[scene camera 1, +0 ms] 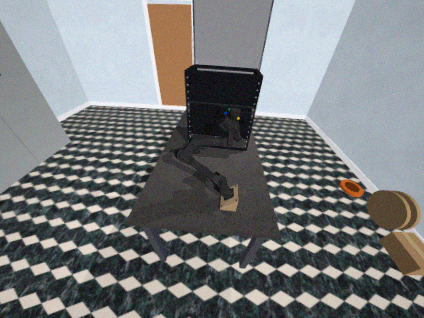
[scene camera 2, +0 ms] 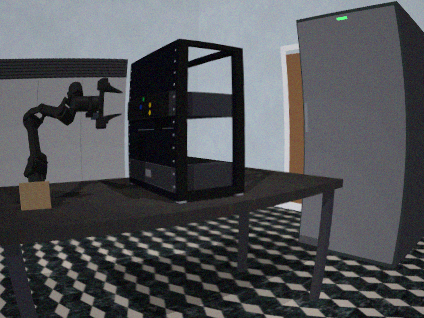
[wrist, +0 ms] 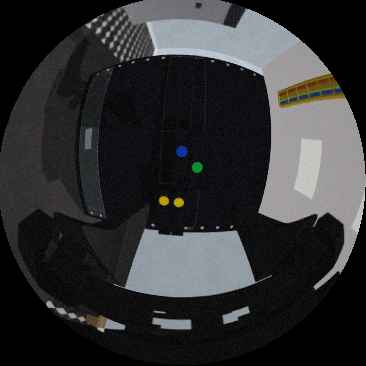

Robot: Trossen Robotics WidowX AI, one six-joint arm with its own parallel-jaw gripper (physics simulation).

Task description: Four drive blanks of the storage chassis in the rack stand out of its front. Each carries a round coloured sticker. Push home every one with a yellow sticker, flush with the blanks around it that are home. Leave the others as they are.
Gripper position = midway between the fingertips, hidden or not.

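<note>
You'd find my gripper at (scene camera 2: 121, 103) and at (wrist: 191, 207). There's a rack too, and I can see that rack at (scene camera 2: 158, 161), (scene camera 1: 206, 91) and (wrist: 124, 140).
</note>
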